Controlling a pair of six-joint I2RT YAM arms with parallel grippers.
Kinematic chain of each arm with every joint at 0, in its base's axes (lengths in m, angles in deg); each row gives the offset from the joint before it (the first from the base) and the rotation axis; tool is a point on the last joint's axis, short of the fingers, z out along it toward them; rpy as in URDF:
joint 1: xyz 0 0 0.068 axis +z
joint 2: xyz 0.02 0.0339 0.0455 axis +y
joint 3: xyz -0.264 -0.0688 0 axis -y
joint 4: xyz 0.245 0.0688 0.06 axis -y
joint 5: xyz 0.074 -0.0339 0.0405 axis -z
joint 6: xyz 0.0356 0 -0.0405 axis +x
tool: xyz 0 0 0 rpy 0 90 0
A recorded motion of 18 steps. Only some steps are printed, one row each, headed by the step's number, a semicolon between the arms.
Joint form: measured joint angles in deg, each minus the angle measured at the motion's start. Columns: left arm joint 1, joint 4, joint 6, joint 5, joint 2, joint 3; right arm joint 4, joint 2, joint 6, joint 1, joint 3, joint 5.
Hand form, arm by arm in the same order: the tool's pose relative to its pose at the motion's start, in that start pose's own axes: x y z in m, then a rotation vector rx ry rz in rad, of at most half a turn. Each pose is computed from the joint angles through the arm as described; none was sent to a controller.
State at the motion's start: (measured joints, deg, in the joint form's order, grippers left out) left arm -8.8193 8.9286 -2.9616 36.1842 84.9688 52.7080; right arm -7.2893 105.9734 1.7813 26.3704 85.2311 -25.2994
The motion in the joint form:
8: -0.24 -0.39 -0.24 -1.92 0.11 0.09; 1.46 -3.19 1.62 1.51 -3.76 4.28
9: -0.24 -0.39 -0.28 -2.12 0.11 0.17; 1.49 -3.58 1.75 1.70 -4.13 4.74
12: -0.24 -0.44 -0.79 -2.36 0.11 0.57; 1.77 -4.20 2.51 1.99 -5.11 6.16
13: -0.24 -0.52 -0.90 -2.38 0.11 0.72; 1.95 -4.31 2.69 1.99 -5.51 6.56
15: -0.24 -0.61 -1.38 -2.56 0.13 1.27; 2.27 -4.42 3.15 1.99 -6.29 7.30
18: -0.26 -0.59 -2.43 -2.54 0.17 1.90; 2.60 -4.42 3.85 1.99 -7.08 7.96
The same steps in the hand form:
8: 0.0006 0.0003 0.0011 -0.0300 0.0052 -0.0069; 0.0048 0.0132 -0.0078 0.0509 -0.0118 0.0109
9: 0.0001 0.0004 0.0011 -0.0334 0.0039 -0.0068; 0.0052 0.0149 -0.0089 0.0559 -0.0124 0.0115
12: -0.0023 0.0003 0.0009 -0.0373 -0.0015 -0.0122; 0.0077 0.0168 -0.0102 0.0762 -0.0119 0.0232
13: -0.0031 0.0003 0.0009 -0.0376 -0.0026 -0.0134; 0.0092 0.0165 -0.0103 0.0833 -0.0106 0.0271
15: -0.0062 0.0001 0.0008 -0.0403 -0.0092 -0.0174; 0.0128 0.0157 -0.0099 0.0965 -0.0062 0.0373
18: -0.0100 -0.0003 0.0007 -0.0389 -0.0182 -0.0296; 0.0169 0.0146 -0.0089 0.1085 -0.0001 0.0523

